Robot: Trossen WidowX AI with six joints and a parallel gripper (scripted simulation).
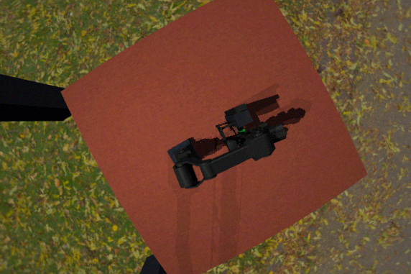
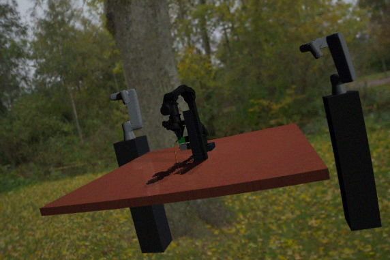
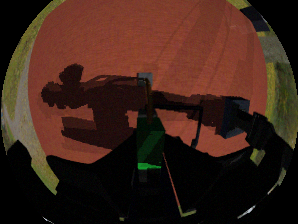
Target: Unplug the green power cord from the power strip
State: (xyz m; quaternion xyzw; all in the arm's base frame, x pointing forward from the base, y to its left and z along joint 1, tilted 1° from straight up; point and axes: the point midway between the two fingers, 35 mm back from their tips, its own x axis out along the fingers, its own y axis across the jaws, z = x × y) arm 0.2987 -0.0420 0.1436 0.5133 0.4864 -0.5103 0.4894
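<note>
Now: the green plug 30 mm to the left of my gripper tip.
</note>
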